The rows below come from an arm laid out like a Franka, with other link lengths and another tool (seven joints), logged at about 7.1 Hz.
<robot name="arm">
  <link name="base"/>
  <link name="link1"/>
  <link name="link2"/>
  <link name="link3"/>
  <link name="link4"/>
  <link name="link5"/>
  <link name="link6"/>
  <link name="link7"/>
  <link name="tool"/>
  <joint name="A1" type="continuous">
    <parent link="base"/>
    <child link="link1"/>
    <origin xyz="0 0 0.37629" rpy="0 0 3.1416"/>
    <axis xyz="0 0 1"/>
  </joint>
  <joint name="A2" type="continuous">
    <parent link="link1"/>
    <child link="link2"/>
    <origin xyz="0 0 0" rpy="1.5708 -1.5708 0"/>
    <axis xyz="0 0 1"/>
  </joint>
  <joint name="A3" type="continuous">
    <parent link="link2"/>
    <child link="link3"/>
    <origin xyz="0.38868 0 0" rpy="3.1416 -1.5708 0"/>
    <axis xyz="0 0 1"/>
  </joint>
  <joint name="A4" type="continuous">
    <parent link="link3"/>
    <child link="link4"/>
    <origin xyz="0 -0.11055 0" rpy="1.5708 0 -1.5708"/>
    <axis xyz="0 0 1"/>
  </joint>
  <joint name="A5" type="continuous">
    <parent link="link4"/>
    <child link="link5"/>
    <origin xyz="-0.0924 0.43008 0" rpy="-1.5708 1.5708 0"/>
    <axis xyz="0 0 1"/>
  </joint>
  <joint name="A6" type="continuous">
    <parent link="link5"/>
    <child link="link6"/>
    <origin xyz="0 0 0" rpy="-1.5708 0 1.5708"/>
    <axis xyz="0 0 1"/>
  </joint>
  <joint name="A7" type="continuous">
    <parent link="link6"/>
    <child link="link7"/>
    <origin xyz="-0.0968 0 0" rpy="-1.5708 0 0"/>
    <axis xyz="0 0 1"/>
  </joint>
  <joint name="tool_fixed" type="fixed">
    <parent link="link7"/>
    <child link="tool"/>
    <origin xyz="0.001 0.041 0.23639" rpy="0 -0.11 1.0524"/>
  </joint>
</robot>
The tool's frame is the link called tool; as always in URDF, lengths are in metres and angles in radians. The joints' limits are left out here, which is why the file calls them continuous.
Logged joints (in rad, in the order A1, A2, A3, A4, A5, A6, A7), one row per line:
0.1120 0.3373 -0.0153 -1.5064 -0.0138 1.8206 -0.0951
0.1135 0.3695 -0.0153 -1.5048 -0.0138 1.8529 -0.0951
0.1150 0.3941 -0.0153 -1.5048 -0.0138 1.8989 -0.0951
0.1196 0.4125 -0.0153 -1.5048 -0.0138 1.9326 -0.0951
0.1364 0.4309 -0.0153 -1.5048 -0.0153 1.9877 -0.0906
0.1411 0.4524 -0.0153 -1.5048 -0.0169 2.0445 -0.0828
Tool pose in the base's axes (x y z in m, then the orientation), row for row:
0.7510 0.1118 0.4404 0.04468 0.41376 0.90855 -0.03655
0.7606 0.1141 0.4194 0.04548 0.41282 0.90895 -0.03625
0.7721 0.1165 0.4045 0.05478 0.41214 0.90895 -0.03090
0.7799 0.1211 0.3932 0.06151 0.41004 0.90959 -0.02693
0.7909 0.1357 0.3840 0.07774 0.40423 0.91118 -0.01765
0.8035 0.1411 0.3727 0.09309 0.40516 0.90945 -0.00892
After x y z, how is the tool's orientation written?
As a quaternion, w x y z.
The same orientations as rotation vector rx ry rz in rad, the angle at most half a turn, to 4 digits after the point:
1.2641 2.7759 -0.1117
1.2607 2.7757 -0.1107
1.2515 2.7601 -0.0938
1.2401 2.7508 -0.0814
1.2107 2.7290 -0.0529
1.2025 2.6993 -0.0265

